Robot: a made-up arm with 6 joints.
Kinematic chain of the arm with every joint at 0, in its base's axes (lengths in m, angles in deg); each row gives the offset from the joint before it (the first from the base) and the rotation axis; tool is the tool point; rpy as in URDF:
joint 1: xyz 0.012 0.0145 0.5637 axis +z
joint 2: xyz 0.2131 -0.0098 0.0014 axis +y
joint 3: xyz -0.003 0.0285 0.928 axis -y
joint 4: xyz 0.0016 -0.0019 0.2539 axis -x
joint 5: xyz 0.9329 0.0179 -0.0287 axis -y
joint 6: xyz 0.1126 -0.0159 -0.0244 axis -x
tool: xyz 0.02 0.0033 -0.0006 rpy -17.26 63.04 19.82
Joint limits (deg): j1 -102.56..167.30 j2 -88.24..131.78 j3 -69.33..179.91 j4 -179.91..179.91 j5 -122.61..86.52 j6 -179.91..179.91
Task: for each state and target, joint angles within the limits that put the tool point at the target. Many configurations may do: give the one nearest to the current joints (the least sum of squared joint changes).
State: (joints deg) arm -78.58 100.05 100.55 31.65 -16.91 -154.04
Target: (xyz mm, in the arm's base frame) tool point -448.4 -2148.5 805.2
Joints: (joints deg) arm -101.67 86.64 85.13 34.25 -0.54 -153.99
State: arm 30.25 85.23 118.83 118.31 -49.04 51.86
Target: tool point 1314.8 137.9 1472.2
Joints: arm 10.67 97.19 159.24 120.05 -58.49 52.00
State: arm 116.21 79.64 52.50 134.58 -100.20 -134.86
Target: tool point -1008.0 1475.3 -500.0
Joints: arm 127.84 114.70 49.17 138.53 -87.76 -134.76
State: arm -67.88 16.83 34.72 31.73 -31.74 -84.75
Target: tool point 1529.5 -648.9 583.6
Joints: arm -22.40 43.41 -3.70 26.61 -34.81 -84.59
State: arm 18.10 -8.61 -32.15 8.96 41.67 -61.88
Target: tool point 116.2 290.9 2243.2
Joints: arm 62.29 -33.45 6.82 16.02 48.58 -61.62
